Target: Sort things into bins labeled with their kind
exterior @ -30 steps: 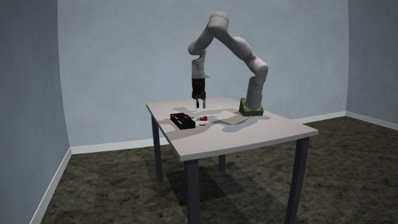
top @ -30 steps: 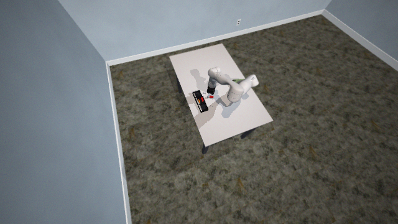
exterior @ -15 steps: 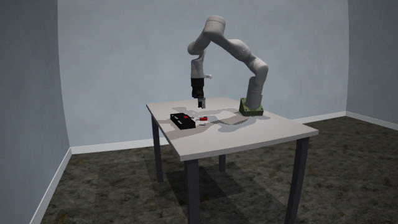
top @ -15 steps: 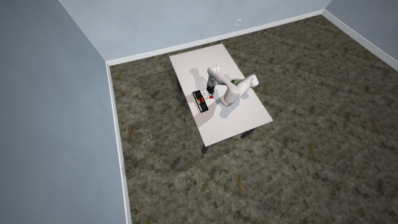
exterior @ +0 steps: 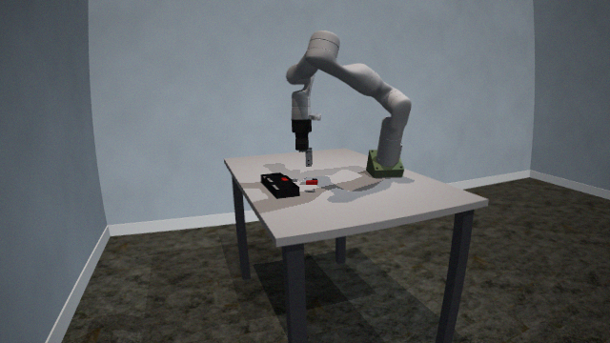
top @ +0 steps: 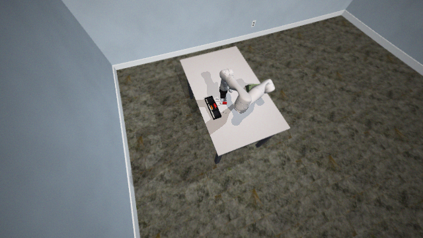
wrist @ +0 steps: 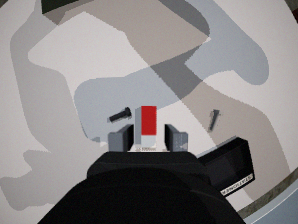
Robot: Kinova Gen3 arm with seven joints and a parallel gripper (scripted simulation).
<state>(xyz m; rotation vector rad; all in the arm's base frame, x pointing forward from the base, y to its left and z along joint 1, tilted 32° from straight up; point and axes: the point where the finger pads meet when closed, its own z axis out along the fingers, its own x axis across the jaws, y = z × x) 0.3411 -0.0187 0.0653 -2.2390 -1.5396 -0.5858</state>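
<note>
Right now the black screw is 9 cm below my hand, 3 cm to the right of it and 3 cm behind it. The rest, counted from my hand: red block: 10 cm ahead, 7 cm below, 3 cm to the left; grey screw: 11 cm to the left, 9 cm below, 3 cm ahead; grey-white piece: 8 cm below, 6 cm to the right, 4 cm ahead.
</note>
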